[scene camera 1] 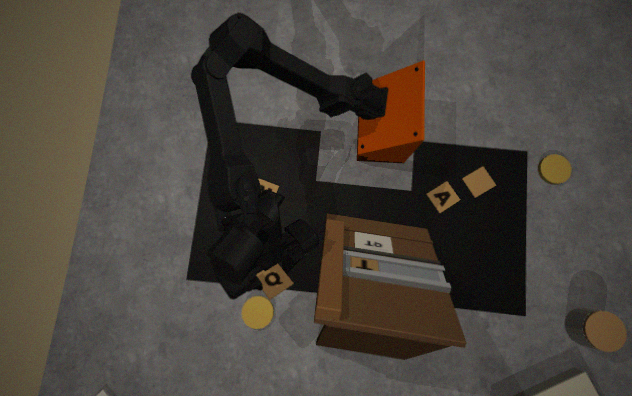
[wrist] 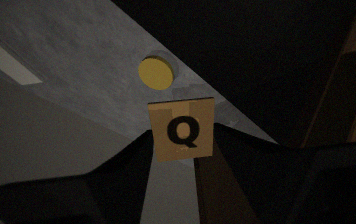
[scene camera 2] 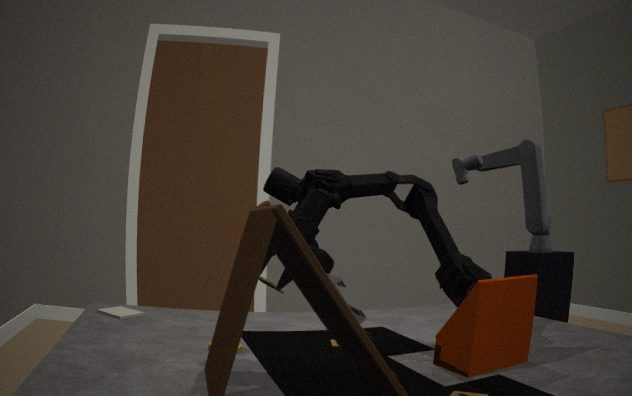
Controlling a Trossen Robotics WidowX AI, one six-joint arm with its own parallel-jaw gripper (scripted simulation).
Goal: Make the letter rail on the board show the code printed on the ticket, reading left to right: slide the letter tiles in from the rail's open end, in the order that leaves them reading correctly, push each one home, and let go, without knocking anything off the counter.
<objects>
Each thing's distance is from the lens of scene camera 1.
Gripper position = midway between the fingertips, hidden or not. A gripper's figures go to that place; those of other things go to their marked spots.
my gripper (scene camera 1: 273,280): 82 cm
yellow disc (scene camera 1: 258,312): 96 cm
</objects>
